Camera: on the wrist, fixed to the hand. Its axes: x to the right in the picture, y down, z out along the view.
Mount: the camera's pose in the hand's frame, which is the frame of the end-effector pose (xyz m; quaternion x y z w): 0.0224 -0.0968 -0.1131 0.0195 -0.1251 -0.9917 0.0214
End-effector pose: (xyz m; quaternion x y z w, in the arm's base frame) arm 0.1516 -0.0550 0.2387 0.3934 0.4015 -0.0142 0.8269
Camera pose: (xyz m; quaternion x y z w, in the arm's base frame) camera 0.0601 -0.0404 0.1201 -0.3754 0.2950 -0.8774 0.0462
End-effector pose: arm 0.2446 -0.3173 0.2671 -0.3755 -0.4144 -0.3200 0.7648
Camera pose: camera 0.2217 -0.4659 0.2742 -0.3778 0.4832 0.7102 0.3455
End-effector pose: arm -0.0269 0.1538 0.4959 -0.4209 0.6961 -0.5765 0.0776
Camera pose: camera -0.0601 0.2239 0.6249 0.7699 0.4235 0.0502 0.4748
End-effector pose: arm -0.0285 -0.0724 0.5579 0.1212 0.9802 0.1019 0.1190
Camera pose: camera -0.0994 -0.1778 0.6386 -0.9544 0.1283 -0.1501 0.2239
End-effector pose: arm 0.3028 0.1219 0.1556 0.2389 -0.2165 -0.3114 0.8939
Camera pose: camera 0.3355 0.0732 0.0170 -0.1983 -0.1144 0.9188 0.3214
